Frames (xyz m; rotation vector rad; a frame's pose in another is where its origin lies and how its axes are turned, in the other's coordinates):
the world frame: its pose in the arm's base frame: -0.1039 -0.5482 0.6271 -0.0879 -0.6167 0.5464
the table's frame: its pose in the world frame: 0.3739 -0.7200 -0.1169 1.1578 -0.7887 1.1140
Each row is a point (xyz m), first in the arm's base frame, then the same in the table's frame.
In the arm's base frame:
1: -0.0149 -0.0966 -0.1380
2: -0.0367 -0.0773 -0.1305
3: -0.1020 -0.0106 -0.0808
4: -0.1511 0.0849 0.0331
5: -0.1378 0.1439 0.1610
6: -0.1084 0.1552 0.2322
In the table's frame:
1: -0.3646 0.3093 -1.3840
2: -0.3428 0.3158 -1.4037
3: -0.2518 0.3236 -1.4570
4: -0.1054 0.2869 -1.4982
5: 0.0141 0.2129 -1.4819
6: 0.0644 0.1642 -1.4478

